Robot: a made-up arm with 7 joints. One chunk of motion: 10 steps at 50 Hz.
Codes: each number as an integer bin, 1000 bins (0 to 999) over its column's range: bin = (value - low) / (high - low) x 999, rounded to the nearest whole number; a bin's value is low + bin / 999 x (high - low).
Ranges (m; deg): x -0.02..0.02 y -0.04..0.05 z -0.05..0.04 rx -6..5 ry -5..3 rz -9..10
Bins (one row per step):
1: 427 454 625 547 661 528
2: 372 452 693 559 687 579
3: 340 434 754 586 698 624
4: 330 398 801 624 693 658
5: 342 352 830 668 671 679
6: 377 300 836 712 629 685
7: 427 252 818 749 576 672
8: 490 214 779 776 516 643
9: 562 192 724 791 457 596
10: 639 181 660 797 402 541
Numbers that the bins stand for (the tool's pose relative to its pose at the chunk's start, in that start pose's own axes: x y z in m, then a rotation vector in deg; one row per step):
1: -0.0029 0.0009 0.0063 0.02 0.29 1.04
2: -0.0051 0.0007 0.0124 0.16 0.50 2.01
3: -0.0064 -0.0009 0.0179 0.45 0.59 2.87
4: -0.0068 -0.0041 0.0222 0.87 0.55 3.51
5: -0.0063 -0.0083 0.0248 1.36 0.37 3.91
6: -0.0049 -0.0130 0.0253 1.84 0.04 4.03
7: -0.0029 -0.0173 0.0237 2.25 -0.39 3.78
8: -0.0004 -0.0207 0.0202 2.54 -0.87 3.23
9: 0.0025 -0.0227 0.0152 2.71 -1.34 2.34
10: 0.0056 -0.0237 0.0095 2.78 -1.78 1.29

